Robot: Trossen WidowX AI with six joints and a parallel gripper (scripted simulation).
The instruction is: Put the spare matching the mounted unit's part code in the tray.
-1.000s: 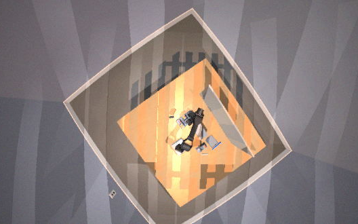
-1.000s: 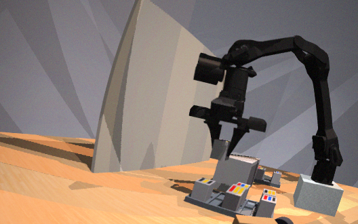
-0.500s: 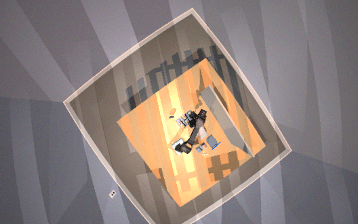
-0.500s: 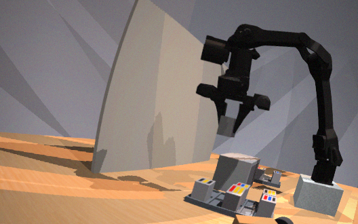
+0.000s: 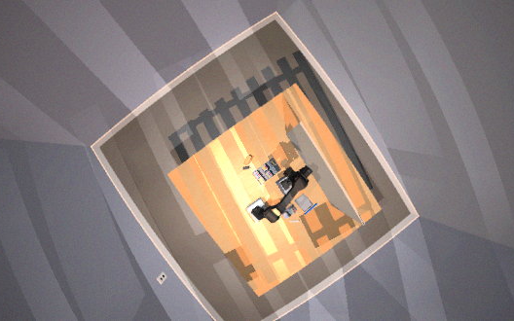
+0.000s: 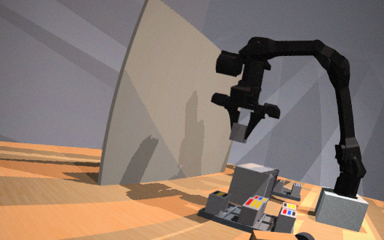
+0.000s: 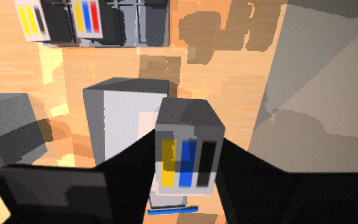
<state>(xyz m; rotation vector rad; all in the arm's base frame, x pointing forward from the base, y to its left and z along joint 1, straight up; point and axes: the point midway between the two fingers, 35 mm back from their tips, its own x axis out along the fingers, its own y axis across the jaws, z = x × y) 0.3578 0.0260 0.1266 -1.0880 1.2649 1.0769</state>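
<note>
Now: gripper tip 120 mm above the grey mounted unit, 70 mm past it and 50 mm to the left of it. The rest, counted from my gripper tip: grey spare block: 20 mm above; then tall beige panel: 160 mm ahead, 100 mm to the right, 50 mm above.
</note>
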